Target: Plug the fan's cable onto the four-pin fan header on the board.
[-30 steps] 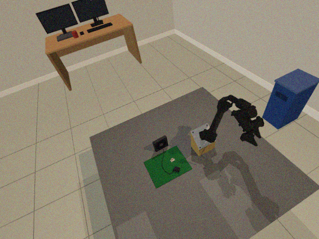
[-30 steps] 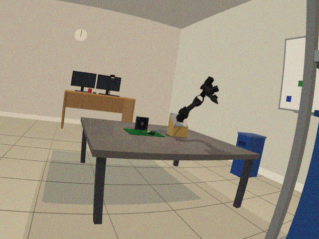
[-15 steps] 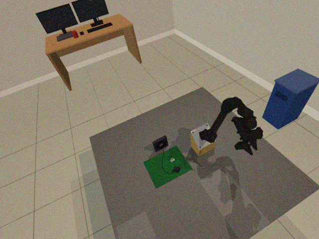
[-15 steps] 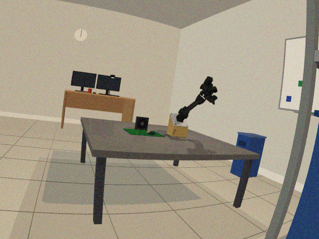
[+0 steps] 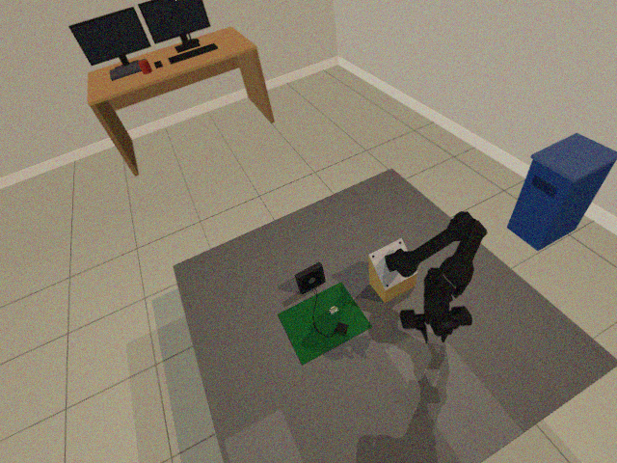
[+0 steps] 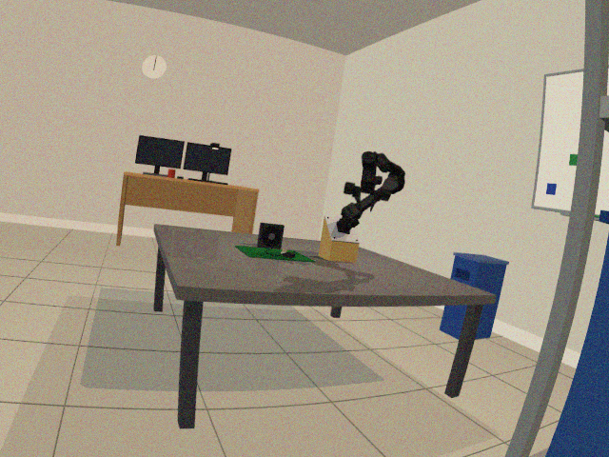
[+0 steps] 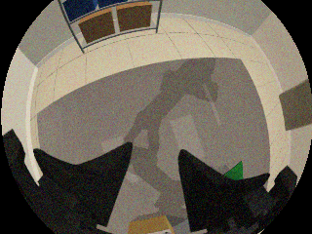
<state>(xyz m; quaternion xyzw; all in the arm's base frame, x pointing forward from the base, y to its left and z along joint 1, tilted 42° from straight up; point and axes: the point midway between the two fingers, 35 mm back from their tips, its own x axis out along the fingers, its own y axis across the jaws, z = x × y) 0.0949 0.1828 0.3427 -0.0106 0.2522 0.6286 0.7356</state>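
Now: the dark fan plug 280 mm to the right of my gripper tip, 250 mm below it and 190 mm ahead of it. The rest, counted from my gripper tip: black fan: 510 mm to the right, 230 mm ahead, 200 mm below; green board: 350 mm to the right, 280 mm below, 250 mm ahead; white four-pin fan header: 370 mm to the right, 260 mm below, 190 mm ahead.
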